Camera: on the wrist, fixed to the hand. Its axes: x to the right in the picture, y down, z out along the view.
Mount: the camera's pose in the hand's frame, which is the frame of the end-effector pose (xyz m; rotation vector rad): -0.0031 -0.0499 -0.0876 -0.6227 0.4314 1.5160
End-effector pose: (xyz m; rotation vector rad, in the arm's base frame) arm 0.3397 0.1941 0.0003 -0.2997 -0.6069 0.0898
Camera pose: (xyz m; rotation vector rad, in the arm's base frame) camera 0.3872 0.1241 -0.0546 -1.3035 0.1597 1.2717
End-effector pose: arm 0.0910 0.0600 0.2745 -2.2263 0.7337 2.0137
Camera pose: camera 0.1907 0.0748 0.2770 1.0145 -1.0519 -0.8505
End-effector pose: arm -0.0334 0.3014 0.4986 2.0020 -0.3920 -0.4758
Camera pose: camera 0.0102 0.3921 0.4917 0.7492 -1.1327 0.7029
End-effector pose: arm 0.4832 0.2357 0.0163 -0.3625 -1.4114 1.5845
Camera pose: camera 0.5717 0.2806 0.0341 2.2503 1.1277 -1.7039
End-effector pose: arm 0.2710 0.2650 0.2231 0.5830 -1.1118 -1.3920
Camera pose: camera 0.3240 0.2359 0.1424 -0.4133 -0.4200 -0.1687
